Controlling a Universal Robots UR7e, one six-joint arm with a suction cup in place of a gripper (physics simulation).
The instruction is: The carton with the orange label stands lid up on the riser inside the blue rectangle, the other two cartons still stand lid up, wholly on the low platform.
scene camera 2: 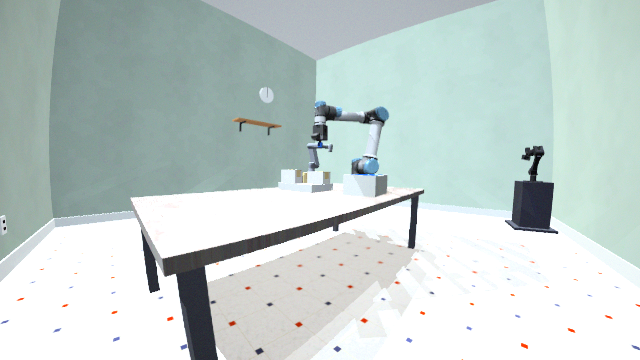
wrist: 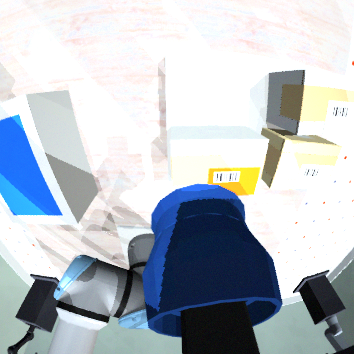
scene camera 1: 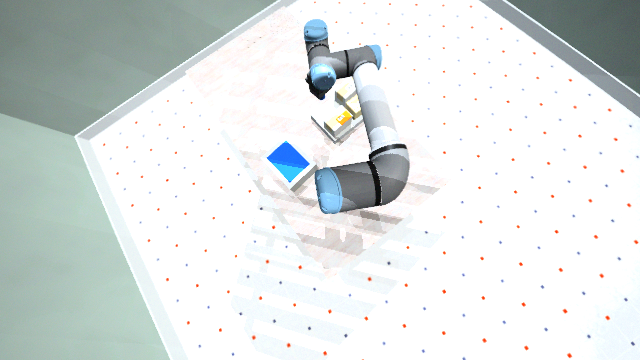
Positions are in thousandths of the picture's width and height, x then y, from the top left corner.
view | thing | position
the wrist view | my suction cup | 575, 716
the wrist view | riser with blue rectangle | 154, 521
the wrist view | carton with orange label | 657, 442
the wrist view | low platform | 575, 247
